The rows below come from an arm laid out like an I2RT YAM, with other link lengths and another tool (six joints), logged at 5 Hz.
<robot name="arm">
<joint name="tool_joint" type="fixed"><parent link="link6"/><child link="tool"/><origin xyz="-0.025 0.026 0.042" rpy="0 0.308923 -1.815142"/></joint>
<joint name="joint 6" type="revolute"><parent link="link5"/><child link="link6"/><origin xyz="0.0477 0 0.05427" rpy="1.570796 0 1.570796"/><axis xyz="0 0 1"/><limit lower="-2.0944" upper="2.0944"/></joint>
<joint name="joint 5" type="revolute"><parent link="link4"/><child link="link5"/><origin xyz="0.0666 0.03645 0.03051" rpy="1.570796 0 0"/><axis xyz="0 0 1"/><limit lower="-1.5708" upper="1.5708"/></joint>
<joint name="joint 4" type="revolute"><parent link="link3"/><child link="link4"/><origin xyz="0.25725 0.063 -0.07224"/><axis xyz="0 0 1"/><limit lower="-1.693" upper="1.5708"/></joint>
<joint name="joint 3" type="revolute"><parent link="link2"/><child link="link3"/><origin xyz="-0.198 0 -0.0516" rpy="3.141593 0 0"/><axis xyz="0 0 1"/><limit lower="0" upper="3.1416"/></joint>
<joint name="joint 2" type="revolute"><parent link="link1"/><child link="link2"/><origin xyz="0.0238 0.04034 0.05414" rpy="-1.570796 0 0"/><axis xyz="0 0 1"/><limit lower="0" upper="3.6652"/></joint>
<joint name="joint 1" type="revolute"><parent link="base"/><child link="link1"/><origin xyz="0 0 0.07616"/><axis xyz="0 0 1"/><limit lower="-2.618" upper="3.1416"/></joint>
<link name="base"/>
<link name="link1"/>
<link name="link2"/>
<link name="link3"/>
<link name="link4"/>
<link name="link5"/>
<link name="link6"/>
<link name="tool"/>
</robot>
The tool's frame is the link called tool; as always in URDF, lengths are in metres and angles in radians.
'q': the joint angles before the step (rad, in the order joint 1, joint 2, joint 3, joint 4, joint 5, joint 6). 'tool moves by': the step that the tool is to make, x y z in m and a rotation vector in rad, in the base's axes. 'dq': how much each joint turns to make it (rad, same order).
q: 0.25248 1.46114 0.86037 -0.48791 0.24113 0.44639
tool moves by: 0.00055 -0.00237 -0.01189 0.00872 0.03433 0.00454
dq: -0.01538 0.04544 -0.00138 0.01800 -0.02396 -0.01049
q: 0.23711 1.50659 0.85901 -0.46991 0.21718 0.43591
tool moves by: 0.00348 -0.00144 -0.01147 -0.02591 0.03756 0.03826
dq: -0.00646 0.07105 0.02916 0.00972 -0.00399 -0.04861
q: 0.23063 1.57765 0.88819 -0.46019 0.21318 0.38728
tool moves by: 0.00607 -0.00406 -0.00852 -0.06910 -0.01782 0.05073
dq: 0.00001 0.04024 0.00719 0.05278 0.04365 -0.07803
